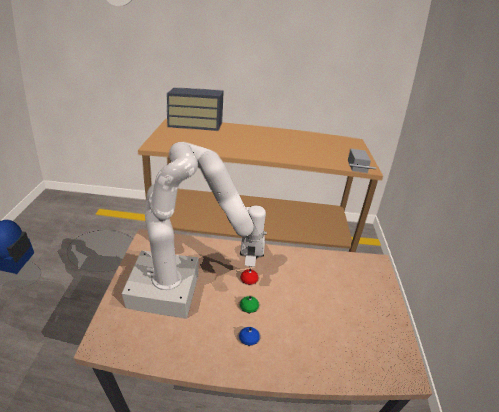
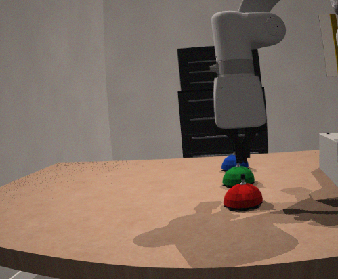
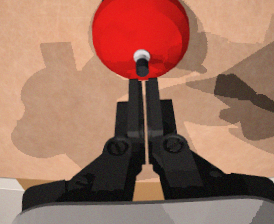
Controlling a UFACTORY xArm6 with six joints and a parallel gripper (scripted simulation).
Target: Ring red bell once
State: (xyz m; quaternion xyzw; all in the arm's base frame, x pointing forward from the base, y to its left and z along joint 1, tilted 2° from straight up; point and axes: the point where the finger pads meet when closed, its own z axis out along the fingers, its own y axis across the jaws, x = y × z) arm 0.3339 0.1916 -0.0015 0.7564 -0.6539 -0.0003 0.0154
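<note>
Now: the red bell 70 mm below my hand. From my hand the other things lie so: green bell (170 mm to the right, 70 mm below, 30 mm ahead); blue bell (340 mm to the right, 70 mm below, 50 mm ahead).
</note>
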